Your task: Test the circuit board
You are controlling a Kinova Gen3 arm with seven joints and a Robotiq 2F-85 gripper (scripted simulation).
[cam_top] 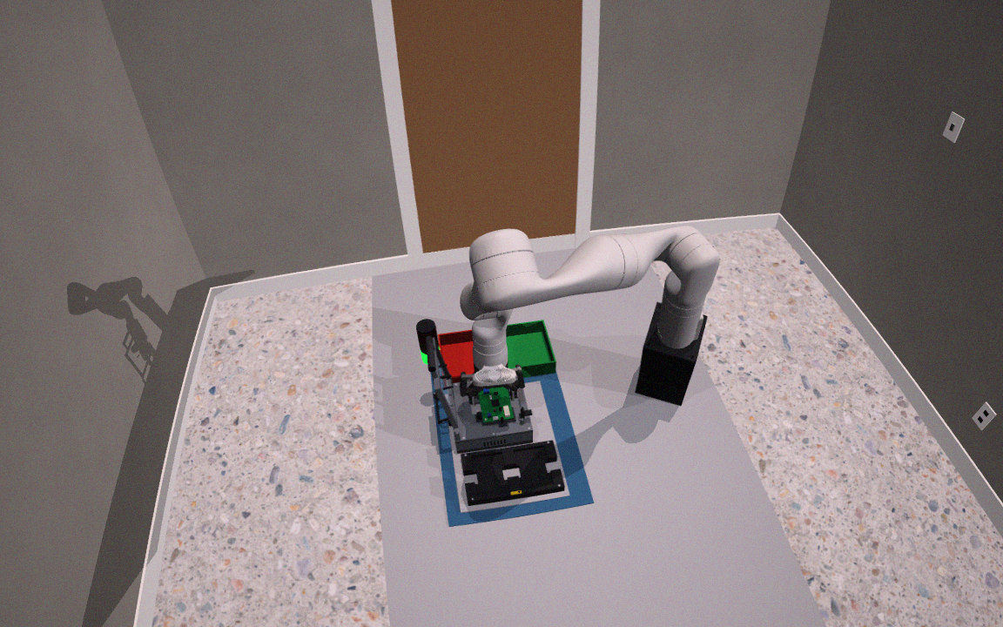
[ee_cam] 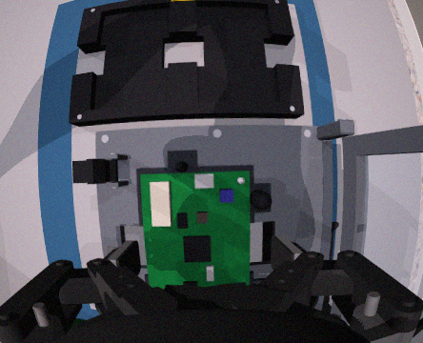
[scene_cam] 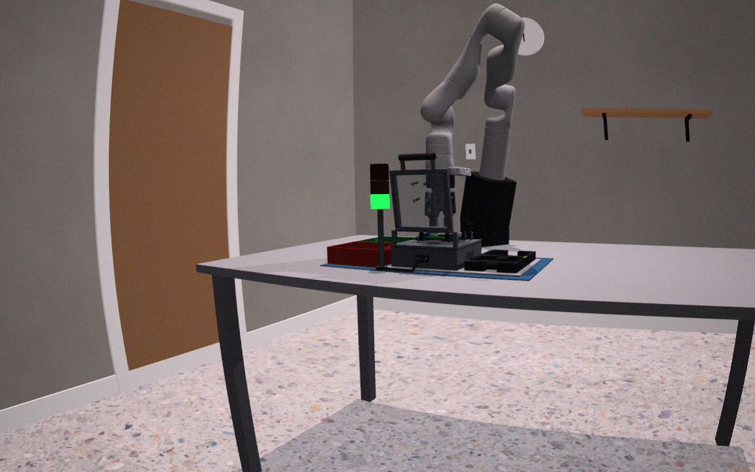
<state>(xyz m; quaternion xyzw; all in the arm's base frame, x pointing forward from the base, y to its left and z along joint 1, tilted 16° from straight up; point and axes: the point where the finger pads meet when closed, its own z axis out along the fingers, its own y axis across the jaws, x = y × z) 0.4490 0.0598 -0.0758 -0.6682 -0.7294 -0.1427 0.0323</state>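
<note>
My hand is 1 cm above the green circuit board. From my hand the other things lie so: red bin (6 cm ahead, 20 cm to the right, 7 cm below); then latch hook (7 cm behind, 5 cm to the left); then lid (11 cm ahead, 1 cm to the left, 10 cm above).
</note>
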